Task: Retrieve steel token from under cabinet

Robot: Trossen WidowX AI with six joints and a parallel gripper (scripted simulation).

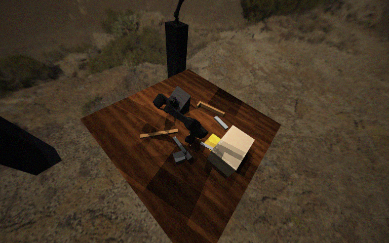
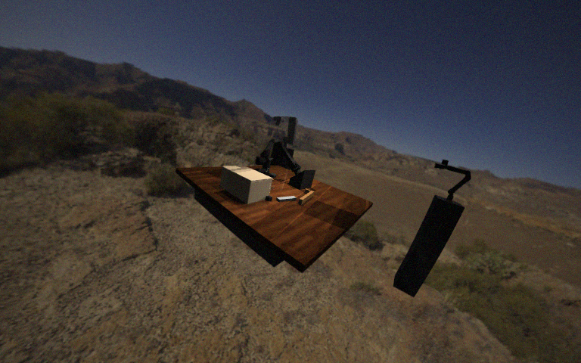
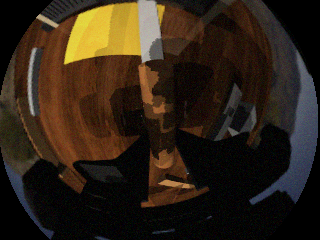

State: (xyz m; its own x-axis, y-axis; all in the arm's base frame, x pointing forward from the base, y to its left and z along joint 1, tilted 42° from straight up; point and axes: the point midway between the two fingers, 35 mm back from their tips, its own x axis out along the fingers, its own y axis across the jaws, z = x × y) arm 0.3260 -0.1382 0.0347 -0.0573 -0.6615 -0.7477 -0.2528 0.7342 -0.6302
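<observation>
The grey scraper lies 20 mm ahead of my gripper tip and 120 mm to the right of it. The rest, counted from my gripper tip: steel token (290 mm ahead, 130 mm to the left, 10 mm below); then wooden stick (220 mm behind, 150 mm to the right); then grey block (40 mm ahead, 190 mm to the right, 10 mm above).
</observation>
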